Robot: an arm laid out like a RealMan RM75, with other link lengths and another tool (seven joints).
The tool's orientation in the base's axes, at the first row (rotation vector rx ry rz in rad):
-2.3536, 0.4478, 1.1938
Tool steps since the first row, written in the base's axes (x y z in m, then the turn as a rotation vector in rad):
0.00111, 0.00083, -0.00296, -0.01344, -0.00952, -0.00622
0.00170, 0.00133, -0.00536, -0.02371, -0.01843, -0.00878
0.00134, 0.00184, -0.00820, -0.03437, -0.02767, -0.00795
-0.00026, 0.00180, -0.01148, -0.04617, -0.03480, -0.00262
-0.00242, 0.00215, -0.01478, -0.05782, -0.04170, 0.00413
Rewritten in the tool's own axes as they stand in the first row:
0.00299, -0.00048, 0.00123, -0.00183, 0.01601, 0.00709
0.00525, -0.00058, 0.00235, -0.00489, 0.02906, 0.01050
0.00732, -0.00012, 0.00433, -0.01092, 0.04172, 0.01224
0.00910, 0.00151, 0.00707, -0.02145, 0.05202, 0.01355
0.01054, 0.00309, 0.01041, -0.03307, 0.06169, 0.01414

